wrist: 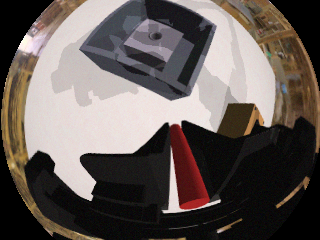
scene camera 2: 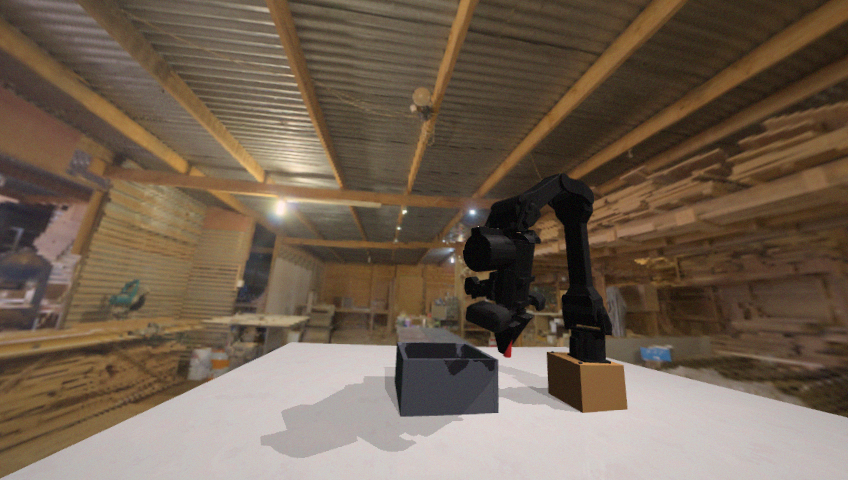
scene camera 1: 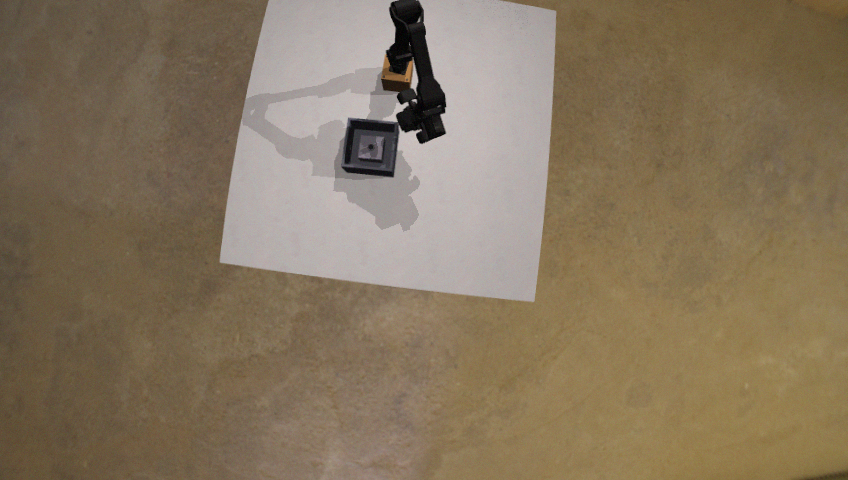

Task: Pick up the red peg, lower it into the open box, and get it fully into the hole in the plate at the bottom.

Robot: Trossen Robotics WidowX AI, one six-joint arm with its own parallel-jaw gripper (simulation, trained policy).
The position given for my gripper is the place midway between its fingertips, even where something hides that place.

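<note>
Visible to me: a dark grey box (scene camera 2: 432,379), (scene camera 1: 356,127), a grey plate (wrist: 152,43) and a red peg (wrist: 191,190). Scene camera 2 does not show the grey plate, hidden by the dark grey box. Scene camera 1 misses the red peg, hidden by my gripper. I see my gripper (scene camera 2: 503,351), (wrist: 175,125), (scene camera 1: 409,123).
</note>
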